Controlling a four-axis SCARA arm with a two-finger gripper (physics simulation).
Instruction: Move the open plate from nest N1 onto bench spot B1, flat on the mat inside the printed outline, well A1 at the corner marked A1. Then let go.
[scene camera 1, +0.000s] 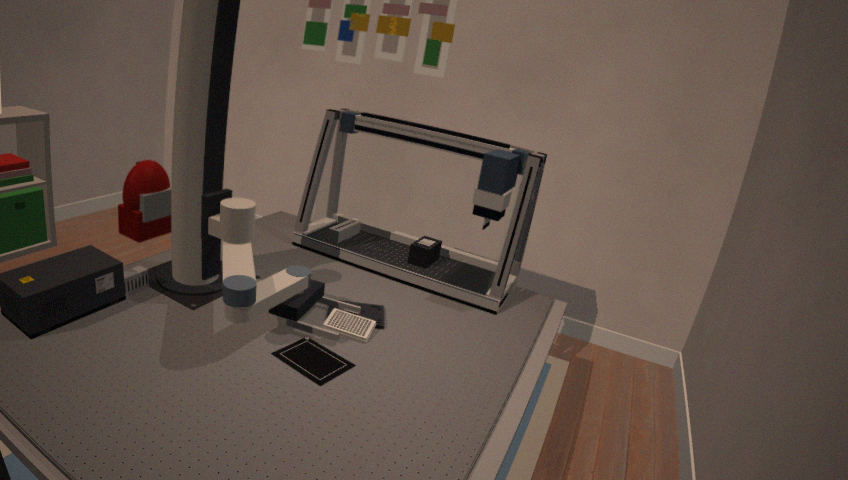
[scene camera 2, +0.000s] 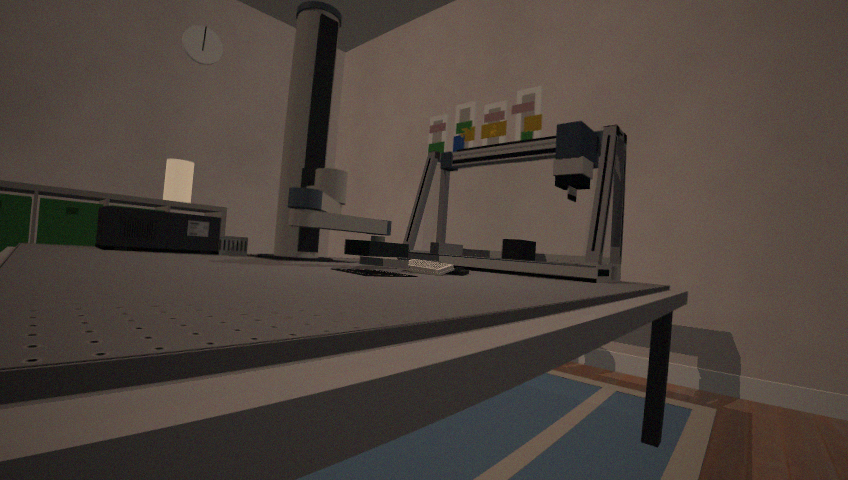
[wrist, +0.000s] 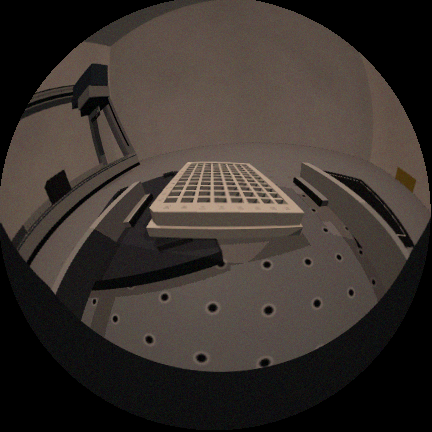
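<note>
The white open plate sits partly over the dark nest N1. It overhangs the nest on the mat side and seems to lean that way in scene camera 2. Its well labels are too small to read. My gripper is open, its fingers low on either side of the plate's near part, with a gap on both sides. The black mat of spot B1 lies beyond the finger on the wrist view's right. Its corner mark is unreadable.
A gantry frame with a dark block on its deck stands behind the nest. Its tool head hangs at the right end. A black box stands left of the arm's column.
</note>
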